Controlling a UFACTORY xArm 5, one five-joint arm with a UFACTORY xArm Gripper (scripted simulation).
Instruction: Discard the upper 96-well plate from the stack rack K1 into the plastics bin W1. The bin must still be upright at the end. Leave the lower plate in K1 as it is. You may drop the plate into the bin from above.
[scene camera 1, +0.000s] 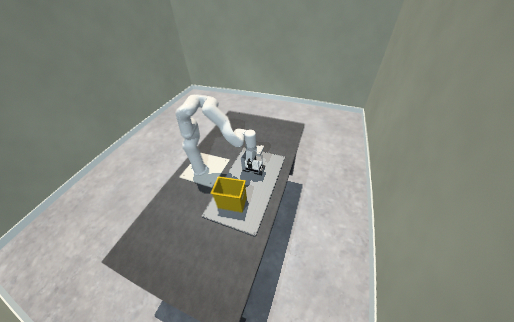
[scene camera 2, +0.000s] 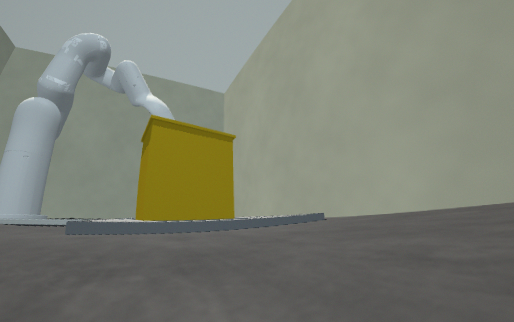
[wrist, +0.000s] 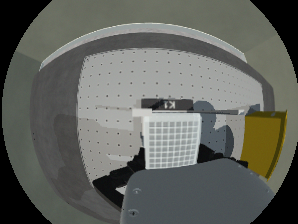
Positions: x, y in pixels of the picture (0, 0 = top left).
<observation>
A yellow plastics bin W1 shows in scene camera 1, in scene camera 2 (186, 172) and in the wrist view. The same spot on the yellow plastics bin W1: (wrist: 263, 134) is (scene camera 1: 238, 188).
</observation>
